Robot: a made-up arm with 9 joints. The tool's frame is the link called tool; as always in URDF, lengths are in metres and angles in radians.
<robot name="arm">
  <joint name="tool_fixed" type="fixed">
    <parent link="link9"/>
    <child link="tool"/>
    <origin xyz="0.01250 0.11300 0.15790" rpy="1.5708 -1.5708 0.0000"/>
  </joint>
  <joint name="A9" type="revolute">
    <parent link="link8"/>
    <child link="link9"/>
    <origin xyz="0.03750 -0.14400 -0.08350" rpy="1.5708 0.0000 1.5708"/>
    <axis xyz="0 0 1"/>
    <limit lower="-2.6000" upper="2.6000"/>
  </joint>
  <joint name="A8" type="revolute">
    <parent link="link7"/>
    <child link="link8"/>
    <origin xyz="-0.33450 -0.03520 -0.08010" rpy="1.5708 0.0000 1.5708"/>
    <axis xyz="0 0 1"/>
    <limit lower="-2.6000" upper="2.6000"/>
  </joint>
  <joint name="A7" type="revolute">
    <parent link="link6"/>
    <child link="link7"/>
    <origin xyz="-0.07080 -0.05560 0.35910" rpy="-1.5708 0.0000 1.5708"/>
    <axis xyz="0 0 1"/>
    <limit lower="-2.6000" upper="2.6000"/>
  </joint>
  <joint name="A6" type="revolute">
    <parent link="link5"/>
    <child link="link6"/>
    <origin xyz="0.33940 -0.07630 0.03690" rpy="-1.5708 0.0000 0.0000"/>
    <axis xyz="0 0 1"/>
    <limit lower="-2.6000" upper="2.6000"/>
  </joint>
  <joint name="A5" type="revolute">
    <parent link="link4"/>
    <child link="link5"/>
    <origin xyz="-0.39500 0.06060 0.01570" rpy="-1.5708 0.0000 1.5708"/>
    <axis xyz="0 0 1"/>
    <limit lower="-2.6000" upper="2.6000"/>
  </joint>
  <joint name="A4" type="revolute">
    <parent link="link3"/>
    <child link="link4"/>
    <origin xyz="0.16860 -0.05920 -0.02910" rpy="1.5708 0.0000 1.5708"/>
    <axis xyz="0 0 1"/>
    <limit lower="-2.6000" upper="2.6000"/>
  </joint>
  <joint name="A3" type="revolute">
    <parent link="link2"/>
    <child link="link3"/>
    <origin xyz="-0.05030 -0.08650 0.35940" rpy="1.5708 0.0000 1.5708"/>
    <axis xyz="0 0 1"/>
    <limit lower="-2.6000" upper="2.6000"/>
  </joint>
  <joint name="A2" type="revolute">
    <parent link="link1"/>
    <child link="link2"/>
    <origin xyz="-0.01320 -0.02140 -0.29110" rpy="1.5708 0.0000 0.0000"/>
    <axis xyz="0 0 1"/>
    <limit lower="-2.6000" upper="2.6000"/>
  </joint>
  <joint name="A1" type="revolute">
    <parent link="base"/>
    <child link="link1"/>
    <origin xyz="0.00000 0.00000 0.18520" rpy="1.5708 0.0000 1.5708"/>
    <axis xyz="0 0 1"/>
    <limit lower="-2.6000" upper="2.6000"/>
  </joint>
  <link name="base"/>
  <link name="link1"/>
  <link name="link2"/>
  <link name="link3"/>
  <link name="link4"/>
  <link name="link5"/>
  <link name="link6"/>
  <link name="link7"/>
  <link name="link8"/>
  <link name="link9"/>
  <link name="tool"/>
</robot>
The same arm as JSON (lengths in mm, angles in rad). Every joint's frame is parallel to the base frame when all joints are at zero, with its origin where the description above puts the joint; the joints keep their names.
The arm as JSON. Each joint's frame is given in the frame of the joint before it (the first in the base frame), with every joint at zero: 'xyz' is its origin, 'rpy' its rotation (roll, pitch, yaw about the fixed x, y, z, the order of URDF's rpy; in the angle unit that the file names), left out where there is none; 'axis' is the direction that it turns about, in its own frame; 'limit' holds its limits. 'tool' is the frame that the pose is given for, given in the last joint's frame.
{"units": {"length": "mm", "angle": "rad"}, "joints": [{"name": "A1", "type": "revolute", "origin": {"xyz": [0.0, 0.0, 185.2]}, "axis": [1.0, 0.0, 0.0], "limit": {"lower": -2.6, "upper": 2.6}}, {"name": "A2", "type": "revolute", "origin": {"xyz": [-291.1, -13.2, -21.4]}, "axis": [0.0, 0.0, -1.0], "limit": {"lower": -2.6, "upper": 2.6}}, {"name": "A3", "type": "revolute", "origin": {"xyz": [-86.5, -50.3, -359.4]}, "axis": [0.0, 1.0, 0.0], "limit": {"lower": -2.6, "upper": 2.6}}, {"name": "A4", "type": "revolute", "origin": {"xyz": [168.6, -29.1, 59.2]}, "axis": [1.0, 0.0, 0.0], "limit": {"lower": -2.6, "upper": 2.6}}, {"name": "A5", "type": "revolute", "origin": {"xyz": [15.7, 60.6, 395.0]}, "axis": [0.0, 0.0, 1.0], "limit": {"lower": -2.6, "upper": 2.6}}, {"name": "A6", "type": "revolute", "origin": {"xyz": [76.3, 339.4, 36.9]}, "axis": [-1.0, 0.0, 0.0], "limit": {"lower": -2.6, "upper": 2.6}}, {"name": "A7", "type": "revolute", "origin": {"xyz": [-359.1, -70.8, 55.6]}, "axis": [0.0, -1.0, 0.0], "limit": {"lower": -2.6, "upper": 2.6}}, {"name": "A8", "type": "revolute", "origin": {"xyz": [-35.2, 80.1, 334.5]}, "axis": [0.0, 0.0, -1.0], "limit": {"lower": -2.6, "upper": 2.6}}, {"name": "A9", "type": "revolute", "origin": {"xyz": [37.5, 144.0, 83.5]}, "axis": [1.0, 0.0, 0.0], "limit": {"lower": -2.6, "upper": 2.6}}], "tool": {"origin": {"xyz": [157.9, -12.5, -113.0], "rpy": [0.0, 0.0, 0.0]}}}
